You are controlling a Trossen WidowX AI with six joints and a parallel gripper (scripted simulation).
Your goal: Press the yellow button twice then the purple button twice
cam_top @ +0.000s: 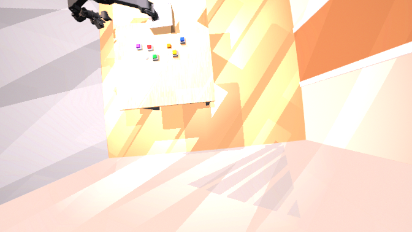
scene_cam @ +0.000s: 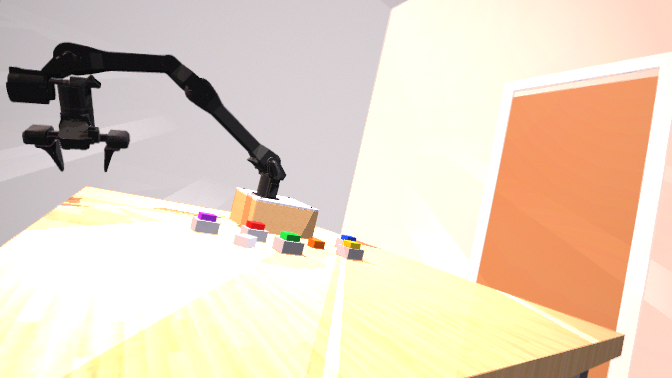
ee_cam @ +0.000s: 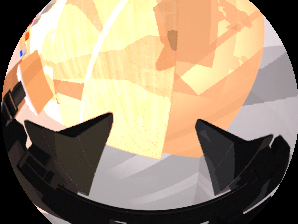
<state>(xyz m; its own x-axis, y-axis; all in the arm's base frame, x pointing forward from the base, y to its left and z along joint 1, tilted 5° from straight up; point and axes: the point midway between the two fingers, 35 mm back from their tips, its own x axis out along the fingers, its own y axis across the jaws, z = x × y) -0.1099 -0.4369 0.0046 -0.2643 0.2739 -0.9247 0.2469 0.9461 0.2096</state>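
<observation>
My gripper tip is 510 mm to the right of the yellow button, 430 mm short of it and 30 mm above it. Round my gripper tip: red button (320 mm ahead, 300 mm to the left, 30 mm below); white block (390 mm ahead, 240 mm to the left, 50 mm below); purple button (280 mm ahead, 200 mm to the left, 30 mm below).
</observation>
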